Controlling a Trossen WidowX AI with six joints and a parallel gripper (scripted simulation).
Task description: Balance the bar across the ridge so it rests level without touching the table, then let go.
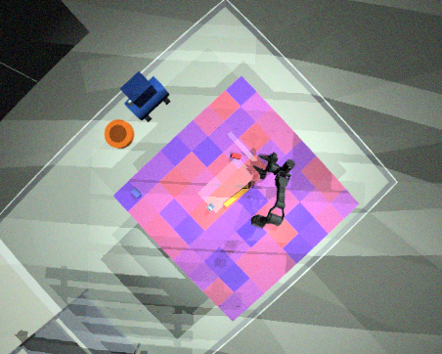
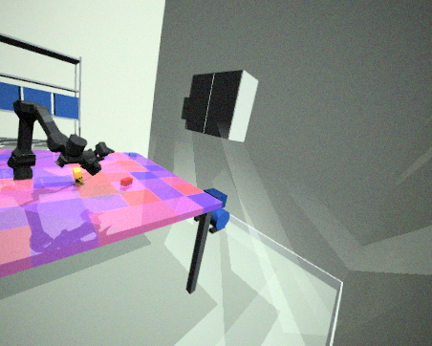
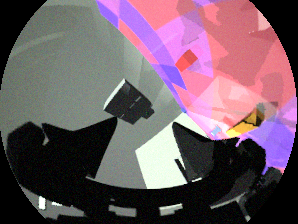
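Now: gripper tip 10 cm past the yellow bar, 24 cm to the right of it and 18 cm above it. The rest, counted from my gripper tip: blue block: 41 cm ahead, 76 cm to the left, 17 cm below.
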